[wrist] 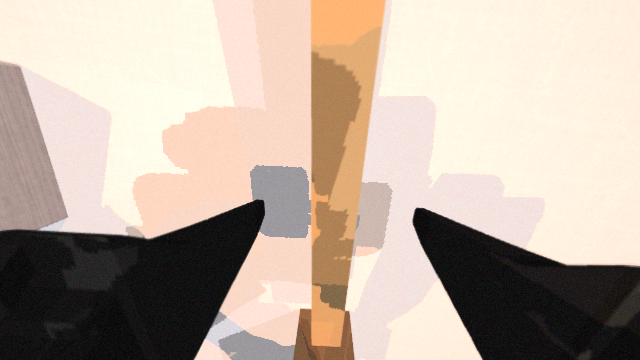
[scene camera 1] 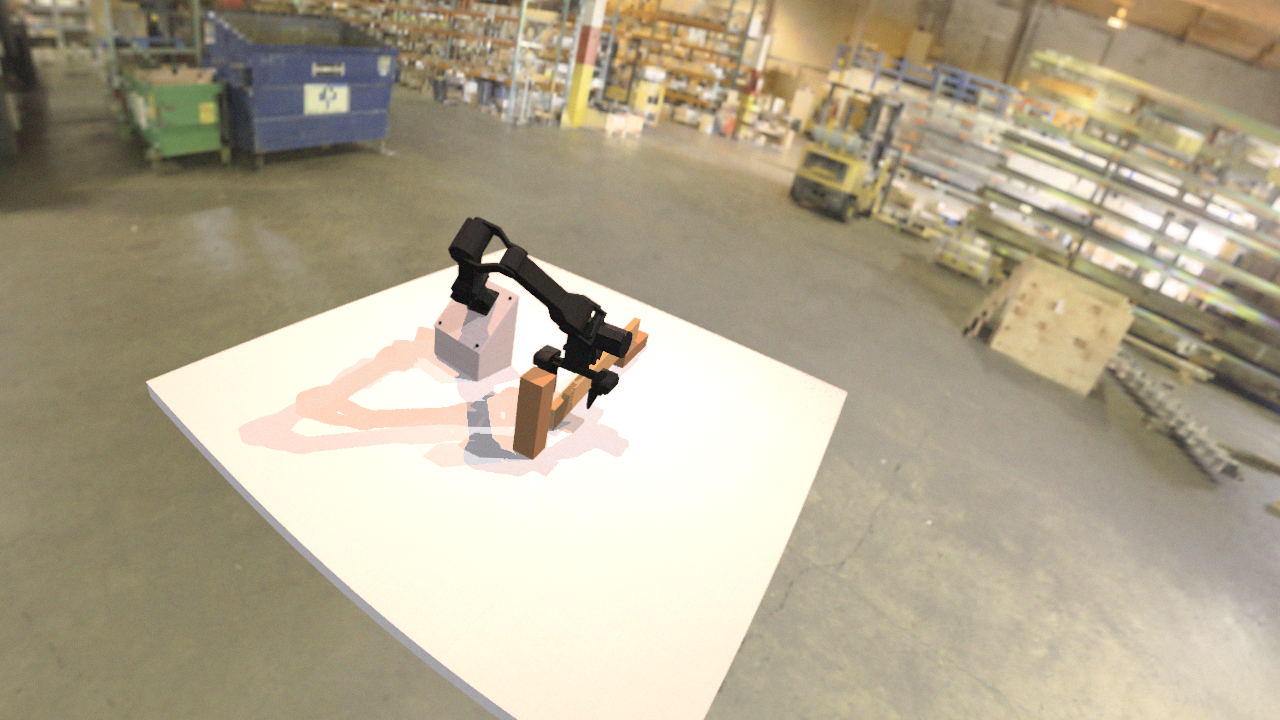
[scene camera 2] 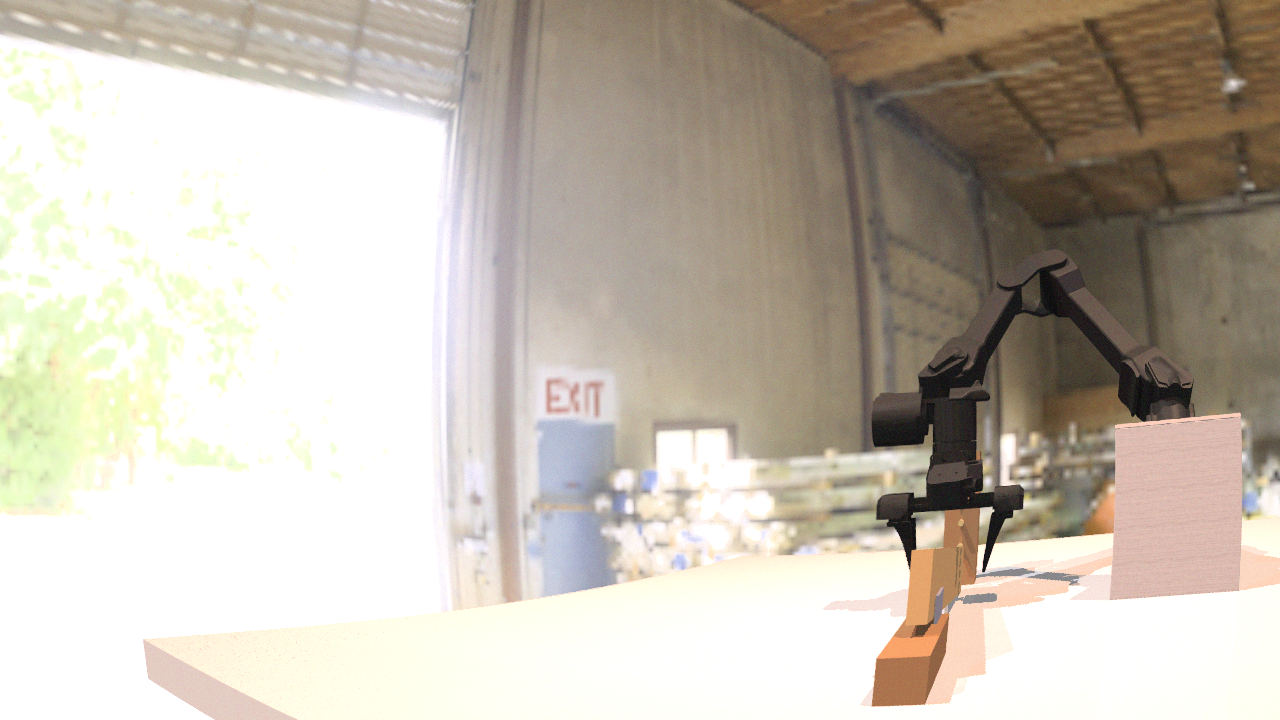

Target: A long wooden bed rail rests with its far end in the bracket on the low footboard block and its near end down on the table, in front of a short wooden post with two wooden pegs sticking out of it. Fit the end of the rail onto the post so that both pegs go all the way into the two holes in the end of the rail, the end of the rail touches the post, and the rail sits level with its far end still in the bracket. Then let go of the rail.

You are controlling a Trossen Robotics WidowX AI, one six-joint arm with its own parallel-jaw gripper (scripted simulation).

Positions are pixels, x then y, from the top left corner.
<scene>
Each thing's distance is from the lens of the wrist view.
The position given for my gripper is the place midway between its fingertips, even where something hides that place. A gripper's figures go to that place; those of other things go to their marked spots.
my gripper (wrist: 337, 210): 11 cm
wooden rail (wrist: 344, 48): 6 cm
</scene>
